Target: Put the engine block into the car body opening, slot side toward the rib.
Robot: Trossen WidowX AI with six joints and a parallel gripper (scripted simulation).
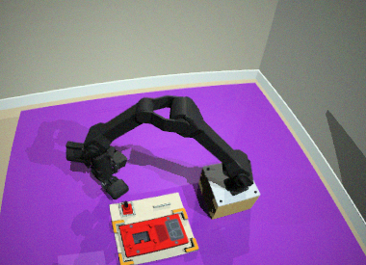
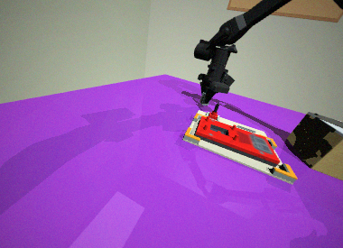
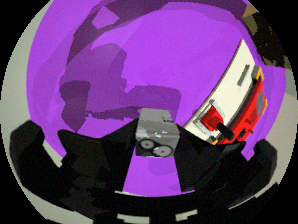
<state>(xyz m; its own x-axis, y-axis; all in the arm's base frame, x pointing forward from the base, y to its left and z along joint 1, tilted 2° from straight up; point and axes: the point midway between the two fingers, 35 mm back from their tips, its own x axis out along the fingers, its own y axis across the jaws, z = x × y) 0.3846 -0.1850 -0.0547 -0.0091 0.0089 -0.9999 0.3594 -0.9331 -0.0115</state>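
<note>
My gripper tip is 90 mm to the right of the red-and-black post, 40 mm past it and 10 mm below it. Round my gripper tip: dark grey engine block: 10 mm above.
</note>
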